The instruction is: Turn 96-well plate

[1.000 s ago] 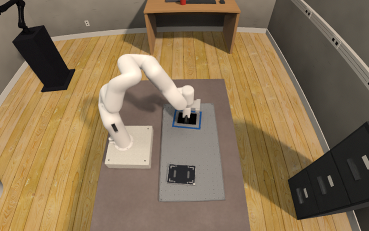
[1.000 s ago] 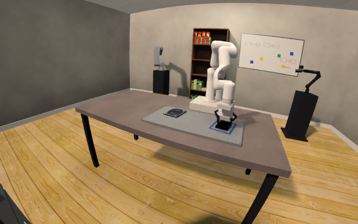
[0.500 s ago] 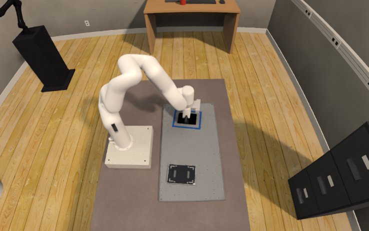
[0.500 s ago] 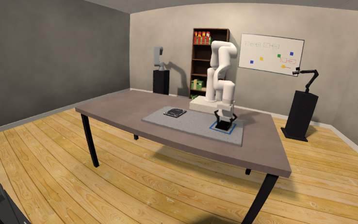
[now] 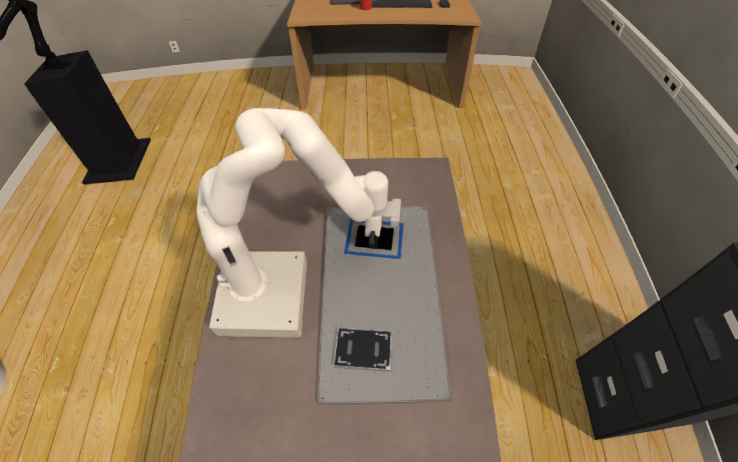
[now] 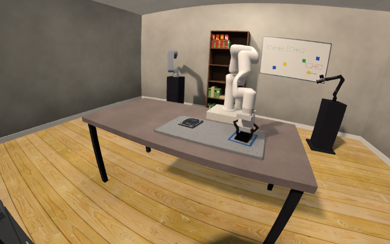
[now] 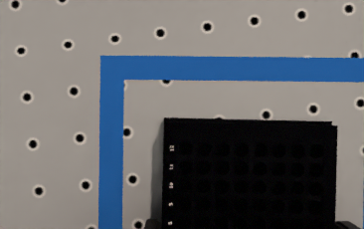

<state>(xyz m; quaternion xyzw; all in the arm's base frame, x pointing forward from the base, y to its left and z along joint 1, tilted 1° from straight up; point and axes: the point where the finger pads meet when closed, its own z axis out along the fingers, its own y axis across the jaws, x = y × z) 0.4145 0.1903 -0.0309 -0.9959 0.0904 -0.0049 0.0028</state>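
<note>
Right now my hand is 10 mm above the black 96-well plate. Round my hand: plate nest N1 (400 mm to the right, 60 mm behind, 10 mm below).
</note>
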